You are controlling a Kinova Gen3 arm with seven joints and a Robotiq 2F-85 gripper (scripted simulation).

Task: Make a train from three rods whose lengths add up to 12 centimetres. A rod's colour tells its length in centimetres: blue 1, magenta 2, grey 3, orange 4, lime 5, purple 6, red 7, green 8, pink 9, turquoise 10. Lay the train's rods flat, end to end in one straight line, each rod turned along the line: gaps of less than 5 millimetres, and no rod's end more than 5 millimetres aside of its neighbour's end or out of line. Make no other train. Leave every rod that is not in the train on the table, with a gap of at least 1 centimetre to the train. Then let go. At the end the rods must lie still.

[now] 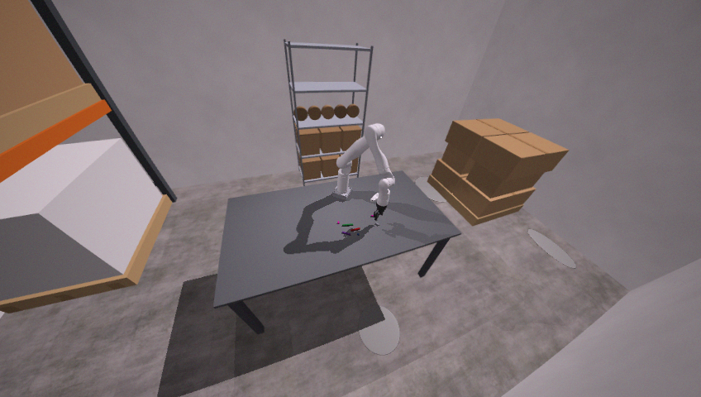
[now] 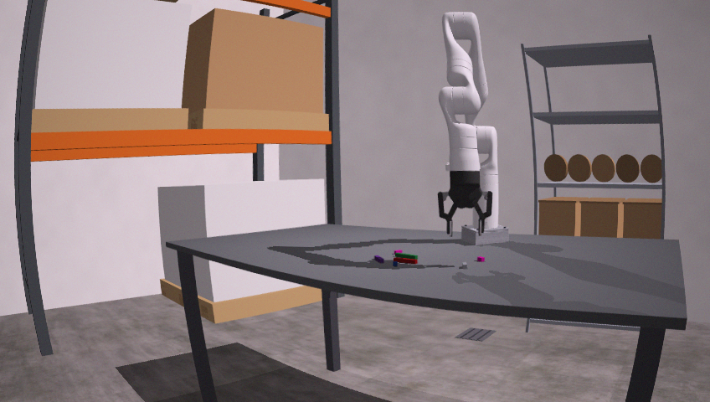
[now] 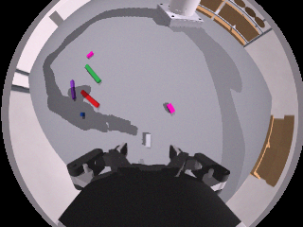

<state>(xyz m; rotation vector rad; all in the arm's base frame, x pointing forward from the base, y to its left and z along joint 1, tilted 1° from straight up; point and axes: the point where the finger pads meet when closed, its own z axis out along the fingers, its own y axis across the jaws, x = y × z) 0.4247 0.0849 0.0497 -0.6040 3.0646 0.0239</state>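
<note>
Right now the grey rod is 80 mm below my hand. The rest, counted from my hand: red rod 20 mm behind, 180 mm to the right, 80 mm below; green rod 90 mm behind, 210 mm to the right, 80 mm below; blue rod 20 mm ahead, 180 mm to the right, 80 mm below.
</note>
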